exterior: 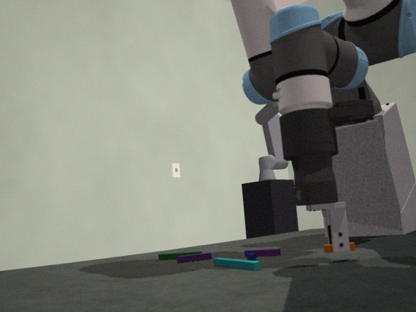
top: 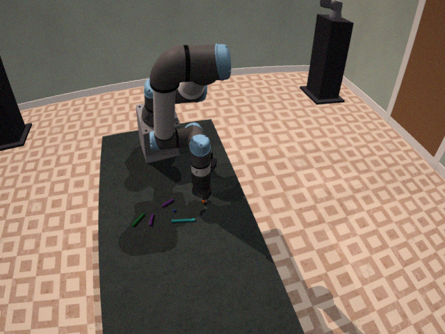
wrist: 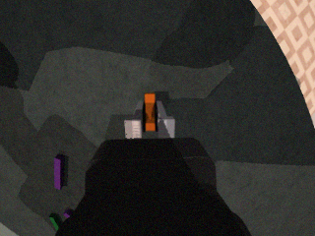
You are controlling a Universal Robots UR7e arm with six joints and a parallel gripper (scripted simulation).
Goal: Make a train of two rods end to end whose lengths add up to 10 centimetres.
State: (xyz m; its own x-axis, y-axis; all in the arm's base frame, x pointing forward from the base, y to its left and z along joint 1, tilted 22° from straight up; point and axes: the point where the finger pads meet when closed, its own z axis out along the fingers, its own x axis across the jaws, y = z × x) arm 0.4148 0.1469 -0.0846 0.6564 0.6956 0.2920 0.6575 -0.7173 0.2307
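Now: the orange rod 10 mm below my hand. From my hand the other things lie so: purple rod: 50 mm ahead, 250 mm to the right, 30 mm below; turquoise rod: 80 mm ahead, 120 mm to the right, 30 mm below; small blue rod: 20 mm ahead, 140 mm to the right, 30 mm below.
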